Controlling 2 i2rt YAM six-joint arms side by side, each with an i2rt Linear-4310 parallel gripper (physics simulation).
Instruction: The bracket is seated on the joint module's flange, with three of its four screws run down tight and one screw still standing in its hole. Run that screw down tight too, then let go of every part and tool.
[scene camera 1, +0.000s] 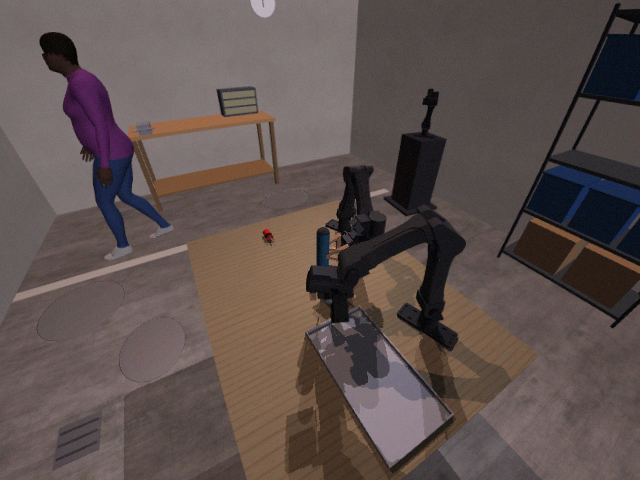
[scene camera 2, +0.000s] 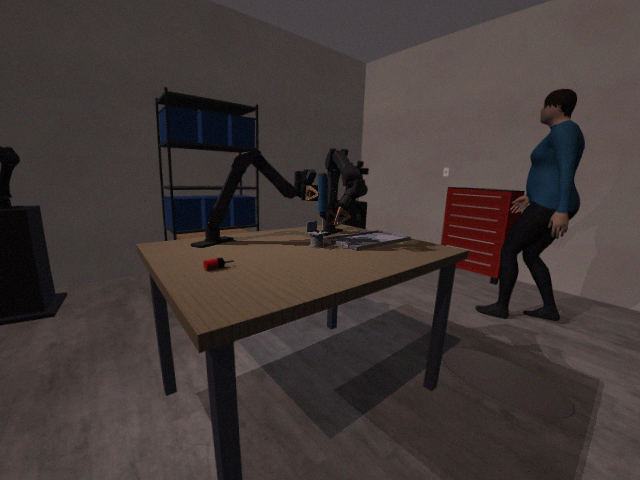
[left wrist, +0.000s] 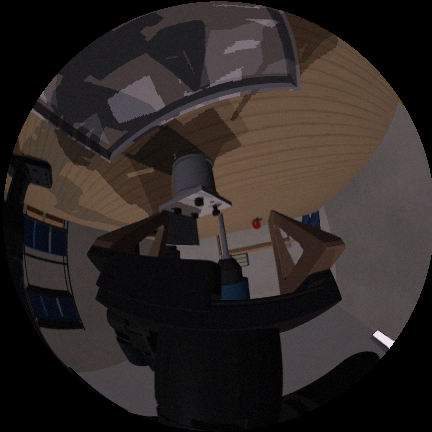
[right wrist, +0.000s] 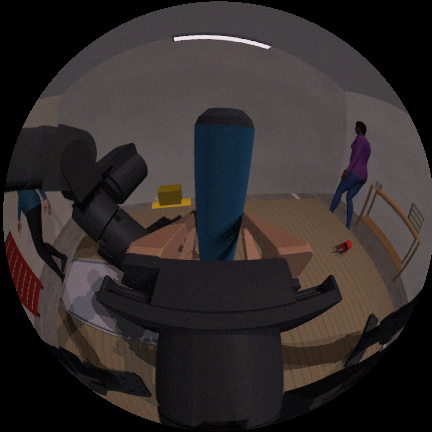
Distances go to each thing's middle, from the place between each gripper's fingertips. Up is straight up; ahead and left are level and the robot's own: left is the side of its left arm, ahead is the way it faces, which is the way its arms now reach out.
The blue screwdriver (right wrist: 223, 137) is 30 mm below my right hand. Also, from my right hand: shallow tray (scene camera 1: 398, 410): 30 mm behind, 310 mm to the left, 230 mm below; joint module (left wrist: 190, 170): 30 mm behind, 10 mm to the right, 200 mm below.
Now: left hand 30 mm past the joint module, 50 mm to the left of it and 60 mm above it. The rest, counted from my left hand: blue screwdriver: 10 mm behind, 40 mm to the right, 110 mm above; shallow tray: 30 mm behind, 270 mm to the left, 90 mm below.
